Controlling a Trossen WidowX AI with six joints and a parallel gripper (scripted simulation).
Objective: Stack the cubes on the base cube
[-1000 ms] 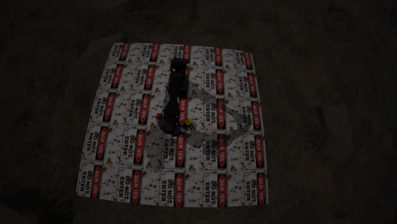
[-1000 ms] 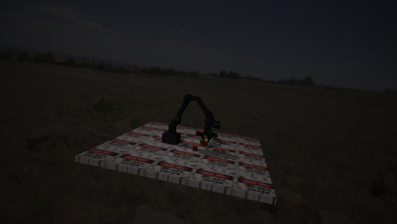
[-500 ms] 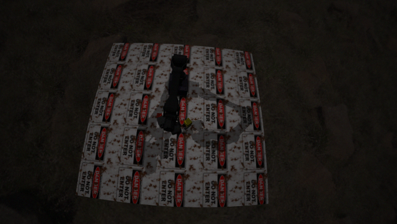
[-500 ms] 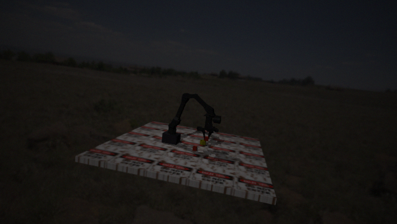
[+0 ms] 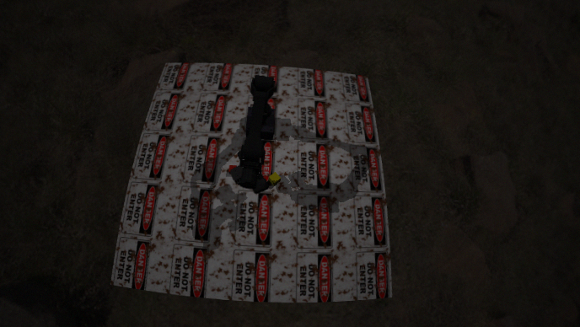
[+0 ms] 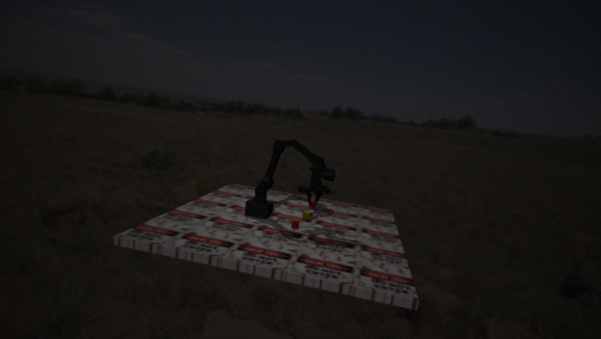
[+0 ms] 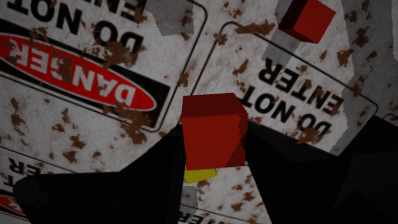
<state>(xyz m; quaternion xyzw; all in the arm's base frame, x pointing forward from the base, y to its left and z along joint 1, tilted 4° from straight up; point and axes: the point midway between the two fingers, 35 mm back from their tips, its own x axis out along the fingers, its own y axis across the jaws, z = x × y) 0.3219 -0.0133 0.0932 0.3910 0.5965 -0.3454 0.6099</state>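
Now: the yellow base cube 100 mm to the left of my gripper tip, 100 mm below it and 40 mm behind it.
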